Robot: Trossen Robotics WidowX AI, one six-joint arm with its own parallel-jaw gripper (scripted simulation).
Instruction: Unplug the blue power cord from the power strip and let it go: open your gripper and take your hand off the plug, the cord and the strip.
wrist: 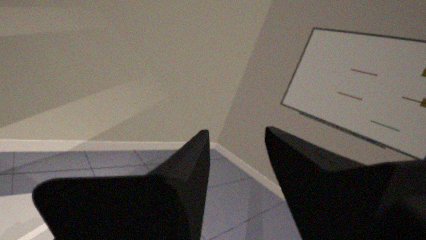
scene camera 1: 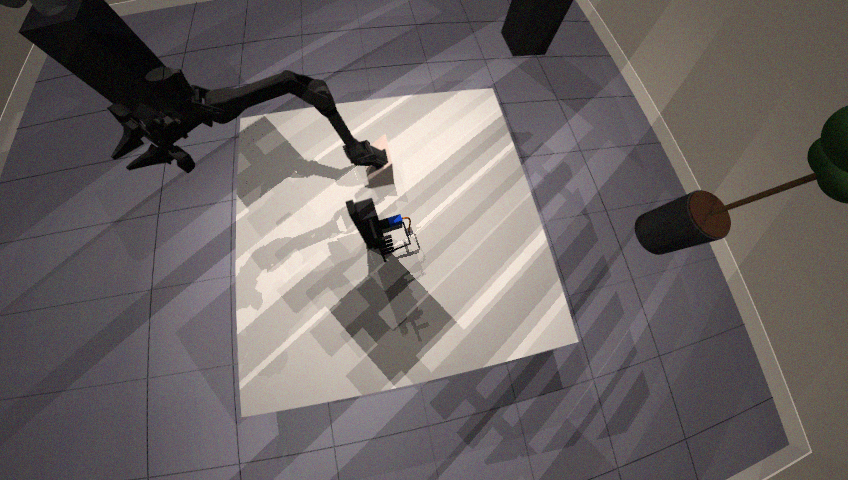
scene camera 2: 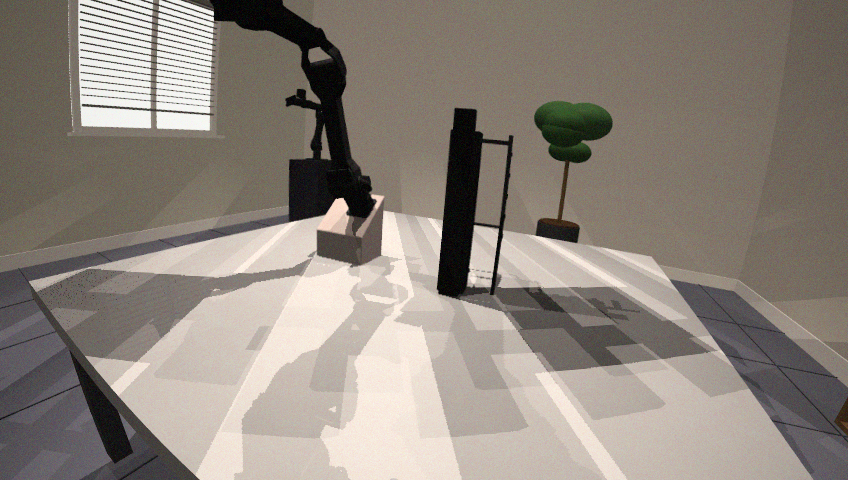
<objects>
my gripper: wrist; scene camera 1; not seen in scene camera 2 (out of frame)
same spot on my gripper: (scene camera 1: 131, 139) = (wrist: 324, 188)
</objects>
